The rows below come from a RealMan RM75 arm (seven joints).
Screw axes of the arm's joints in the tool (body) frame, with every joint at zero. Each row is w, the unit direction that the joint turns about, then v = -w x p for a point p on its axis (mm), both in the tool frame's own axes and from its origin. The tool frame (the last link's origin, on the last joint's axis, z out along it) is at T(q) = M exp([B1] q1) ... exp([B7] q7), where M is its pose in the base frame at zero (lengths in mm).
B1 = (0, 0, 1, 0, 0, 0)
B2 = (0, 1, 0, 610, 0, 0)
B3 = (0, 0, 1, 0, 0, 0)
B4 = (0, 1, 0, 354, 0, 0)
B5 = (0, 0, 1, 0, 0, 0)
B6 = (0, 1, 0, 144, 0, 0)
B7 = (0, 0, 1, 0, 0, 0)
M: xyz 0 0 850.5 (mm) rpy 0 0 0 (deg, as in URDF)
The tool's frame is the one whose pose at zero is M.
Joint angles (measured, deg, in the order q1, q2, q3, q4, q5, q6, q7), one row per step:
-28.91, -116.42, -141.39, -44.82, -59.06, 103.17, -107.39
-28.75, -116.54, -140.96, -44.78, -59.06, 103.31, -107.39
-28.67, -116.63, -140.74, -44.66, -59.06, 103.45, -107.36
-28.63, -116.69, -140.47, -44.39, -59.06, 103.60, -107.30
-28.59, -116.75, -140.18, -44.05, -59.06, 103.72, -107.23
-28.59, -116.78, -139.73, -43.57, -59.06, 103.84, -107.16
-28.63, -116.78, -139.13, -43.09, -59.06, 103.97, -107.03
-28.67, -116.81, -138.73, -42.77, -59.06, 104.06, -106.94
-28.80, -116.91, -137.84, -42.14, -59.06, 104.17, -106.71
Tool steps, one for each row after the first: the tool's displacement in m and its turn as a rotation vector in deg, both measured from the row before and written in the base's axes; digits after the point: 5 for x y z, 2 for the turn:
0.00001, -0.00167, -0.00183, -0.53, -0.01, -0.07
0.00009, -0.00122, -0.00138, -0.39, -0.11, -0.03
0.00011, -0.00130, -0.00169, -0.50, -0.14, -0.04
0.00002, -0.00138, -0.00191, -0.54, -0.16, -0.01
0.00012, -0.00154, -0.00241, -0.73, -0.14, -0.04
0.00033, -0.00149, -0.00250, -0.82, -0.04, -0.20
0.00039, -0.00102, -0.00184, -0.56, -0.05, -0.15
0.00112, -0.00185, -0.00408, -1.14, -0.06, -0.41

